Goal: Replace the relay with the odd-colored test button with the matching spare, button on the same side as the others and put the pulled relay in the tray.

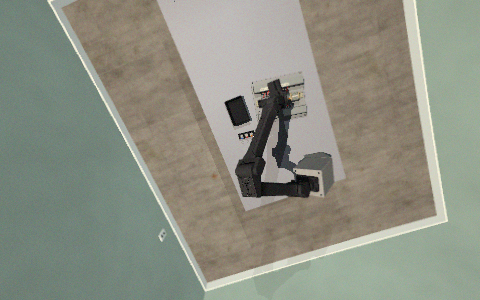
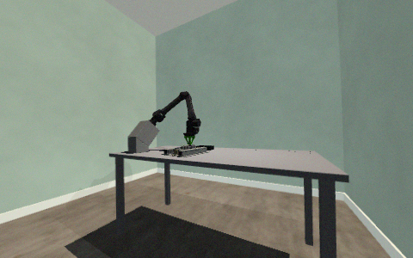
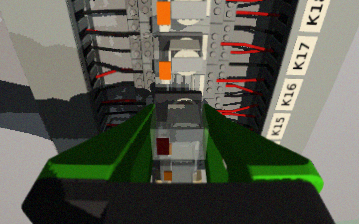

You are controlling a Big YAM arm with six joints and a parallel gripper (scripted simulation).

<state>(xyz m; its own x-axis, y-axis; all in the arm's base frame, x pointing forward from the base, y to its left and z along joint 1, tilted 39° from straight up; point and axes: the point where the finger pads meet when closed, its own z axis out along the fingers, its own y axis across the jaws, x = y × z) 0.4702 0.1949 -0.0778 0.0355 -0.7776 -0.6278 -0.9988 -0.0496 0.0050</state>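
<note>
The black tray is 23 cm to the left of my hand, 6 cm below it and 3 cm behind it. The rest, counted from my hand: dark stand (20 cm to the left, 19 cm behind, 7 cm below).
</note>
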